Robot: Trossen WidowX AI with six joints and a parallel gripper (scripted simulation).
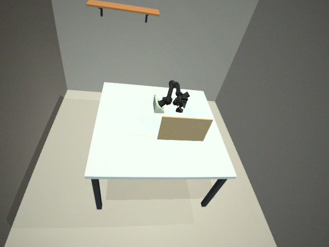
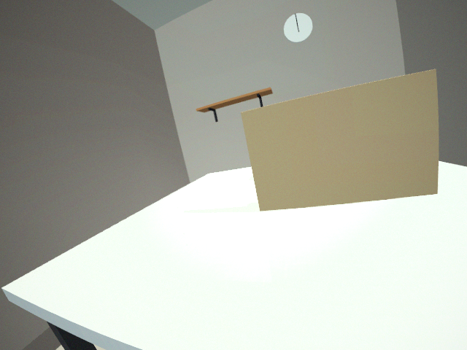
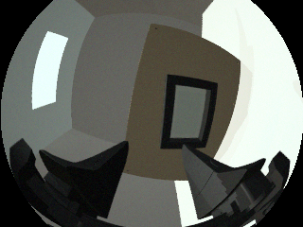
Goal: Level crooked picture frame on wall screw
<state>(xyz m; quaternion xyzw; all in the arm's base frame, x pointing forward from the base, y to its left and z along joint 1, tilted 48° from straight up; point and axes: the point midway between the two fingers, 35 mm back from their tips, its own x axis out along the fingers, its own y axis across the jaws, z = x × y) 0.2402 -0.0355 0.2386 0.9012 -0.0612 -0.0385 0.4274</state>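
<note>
My gripper tip is now 150 mm short of the picture frame, 30 mm to the left of it and 80 mm above it. Round my gripper tip: tan wall panel 160 mm ahead, 10 mm to the right, 90 mm below.
</note>
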